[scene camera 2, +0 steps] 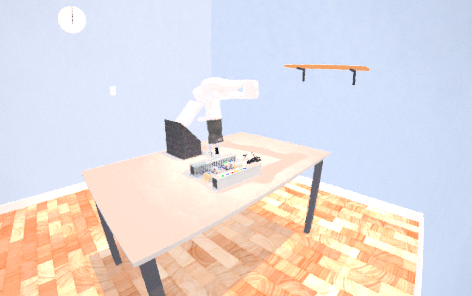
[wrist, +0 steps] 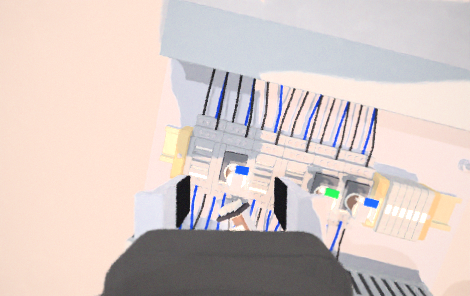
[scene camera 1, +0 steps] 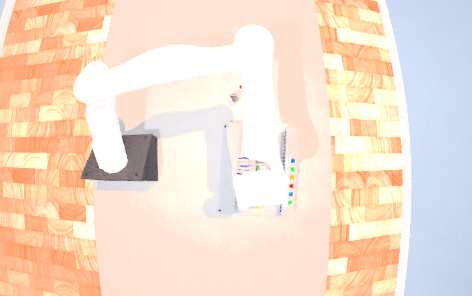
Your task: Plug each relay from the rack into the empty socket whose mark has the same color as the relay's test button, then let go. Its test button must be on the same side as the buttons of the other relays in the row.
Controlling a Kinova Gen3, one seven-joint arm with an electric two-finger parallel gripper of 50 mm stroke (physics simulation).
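Pixels of known places: gripper, fingertip midpoint: (scene camera 2: pixel 213 155) (wrist: pixel 232 194); arm's base at its link origin: (scene camera 2: pixel 179 127) (scene camera 1: pixel 114 162).
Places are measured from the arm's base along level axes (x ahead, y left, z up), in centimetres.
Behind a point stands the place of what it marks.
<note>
My gripper (wrist: pixel 232 194) {x 45.6, y -7.1, z -6.8 cm} (scene camera 2: pixel 213 150) {x 45.6, y -7.1, z -6.8 cm} is open and empty above the relay row. In the wrist view, a relay with a blue test button (wrist: pixel 242 170) {x 45.5, y -6.7, z -12.3 cm} sits in the second socket from the left, beyond the fingertips. Relays with a green button (wrist: pixel 331 192) {x 45.8, y 0.4, z -12.3 cm} and a blue button (wrist: pixel 371 202) {x 46.0, y 3.7, z -12.5 cm} sit in the two rightmost sockets; all three buttons look to be on the same side. The first socket (wrist: pixel 202 161) {x 46.6, y -10.4, z -16.7 cm}, the third socket (wrist: pixel 262 174) {x 46.5, y -4.8, z -16.2 cm} and the fourth socket (wrist: pixel 296 171) {x 45.6, y -1.8, z -16.3 cm} are empty. A relay-like piece (wrist: pixel 233 210) {x 50.4, y -6.7, z -15.9 cm} lies tilted over the wires below the row.
Colored marks (scene camera 1: pixel 291 186) {x 57.2, y -5.4, z -13.1 cm} line the outer duct (scene camera 2: pixel 239 177) {x 58.7, y -1.7, z -16.3 cm}. The other duct (wrist: pixel 250 37) {x 35.6, y -8.1, z -13.1 cm} runs behind the row. Yellow end pieces (wrist: pixel 176 150) {x 45.7, y -12.7, z -15.4 cm} flank the sockets. A black rack-like object (scene camera 2: pixel 253 158) {x 41.5, y 28.7, z -18.4 cm} stands past the panel's end. A small grey part (scene camera 1: pixel 233 98) {x 37.1, y 24.6, z -15.5 cm} lies near a red spot.
</note>
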